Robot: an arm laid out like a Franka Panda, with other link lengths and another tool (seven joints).
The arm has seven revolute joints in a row. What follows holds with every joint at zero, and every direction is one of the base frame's. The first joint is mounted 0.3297 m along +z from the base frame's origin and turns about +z. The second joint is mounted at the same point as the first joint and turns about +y. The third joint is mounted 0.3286 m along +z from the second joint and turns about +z. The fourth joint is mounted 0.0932 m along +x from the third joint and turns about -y. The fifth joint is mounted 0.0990 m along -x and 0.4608 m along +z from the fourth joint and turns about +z. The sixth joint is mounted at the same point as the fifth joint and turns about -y. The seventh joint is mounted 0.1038 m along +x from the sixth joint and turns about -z. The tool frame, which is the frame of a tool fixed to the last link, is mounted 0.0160 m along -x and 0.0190 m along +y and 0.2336 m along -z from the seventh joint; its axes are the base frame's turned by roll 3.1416, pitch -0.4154 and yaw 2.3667 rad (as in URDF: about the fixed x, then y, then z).
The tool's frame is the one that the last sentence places.
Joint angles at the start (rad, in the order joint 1, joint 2, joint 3, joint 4, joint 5, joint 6, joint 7):
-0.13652, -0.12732, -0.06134, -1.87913, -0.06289, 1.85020, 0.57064
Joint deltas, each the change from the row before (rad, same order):
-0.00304, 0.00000, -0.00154, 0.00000, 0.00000, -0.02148, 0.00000
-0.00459, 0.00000, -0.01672, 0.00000, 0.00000, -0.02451, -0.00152
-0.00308, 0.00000, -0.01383, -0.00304, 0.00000, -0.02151, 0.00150
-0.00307, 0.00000, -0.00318, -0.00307, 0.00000, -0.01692, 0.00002
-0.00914, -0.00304, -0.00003, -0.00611, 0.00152, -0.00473, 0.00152
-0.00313, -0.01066, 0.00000, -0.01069, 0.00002, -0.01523, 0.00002
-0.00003, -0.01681, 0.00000, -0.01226, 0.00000, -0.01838, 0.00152
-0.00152, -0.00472, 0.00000, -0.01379, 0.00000, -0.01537, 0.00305
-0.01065, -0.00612, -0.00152, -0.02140, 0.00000, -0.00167, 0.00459
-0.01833, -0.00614, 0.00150, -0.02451, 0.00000, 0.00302, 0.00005
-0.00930, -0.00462, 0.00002, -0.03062, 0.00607, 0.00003, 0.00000
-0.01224, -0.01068, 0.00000, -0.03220, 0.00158, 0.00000, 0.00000
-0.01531, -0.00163, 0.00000, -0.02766, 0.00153, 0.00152, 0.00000
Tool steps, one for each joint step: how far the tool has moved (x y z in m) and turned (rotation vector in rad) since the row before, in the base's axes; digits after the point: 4 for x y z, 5 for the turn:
-0.0053, -0.0021, -0.0026, 0.00421, 0.02104, -0.00573
-0.0082, -0.0125, -0.0029, 0.00691, 0.02378, -0.02095
-0.0077, -0.0094, -0.0042, 0.00717, 0.02358, -0.01935
-0.0054, -0.0028, -0.0036, 0.00501, 0.01937, -0.00705
-0.0039, -0.0046, -0.0021, 0.00360, 0.00706, -0.01113
-0.0074, -0.0002, -0.0010, 0.00472, 0.01457, -0.00373
-0.0087, 0.0021, 0.0015, 0.00484, 0.01301, -0.00222
-0.0072, 0.0009, -0.0063, 0.00636, 0.02346, -0.00504
-0.0075, -0.0053, -0.0085, 0.00492, 0.01607, -0.01646
-0.0082, -0.0078, -0.0097, 0.00460, 0.01465, -0.01636
-0.0089, -0.0013, -0.0140, 0.01357, 0.02308, -0.01021
-0.0108, -0.0034, -0.0113, 0.00887, 0.01983, -0.01208
-0.0095, -0.0053, -0.0138, 0.00921, 0.02279, -0.01519

